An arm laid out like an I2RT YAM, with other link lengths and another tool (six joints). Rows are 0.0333 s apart.
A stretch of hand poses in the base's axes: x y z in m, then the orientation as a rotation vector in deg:
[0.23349 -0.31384 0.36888 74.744 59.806 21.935]
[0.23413 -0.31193 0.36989 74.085 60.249 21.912]
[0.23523 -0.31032 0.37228 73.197 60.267 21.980]
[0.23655 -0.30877 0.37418 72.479 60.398 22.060]
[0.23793 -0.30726 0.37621 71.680 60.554 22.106]
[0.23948 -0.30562 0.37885 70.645 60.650 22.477]
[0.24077 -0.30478 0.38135 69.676 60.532 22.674]
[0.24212 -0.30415 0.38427 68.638 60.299 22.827]
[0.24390 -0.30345 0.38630 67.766 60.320 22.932]
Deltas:
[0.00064 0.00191 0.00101 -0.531 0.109 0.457]
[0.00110 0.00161 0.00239 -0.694 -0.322 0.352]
[0.00132 0.00155 0.00190 -0.544 -0.184 0.366]
[0.00138 0.00151 0.00203 -0.625 -0.177 0.389]
[0.00155 0.00164 0.00264 -0.661 -0.442 0.639]
[0.00129 0.00084 0.00250 -0.698 -0.506 0.395]
[0.00135 0.00063 0.00292 -0.778 -0.598 0.332]
[0.00178 0.00070 0.00203 -0.659 -0.325 0.382]

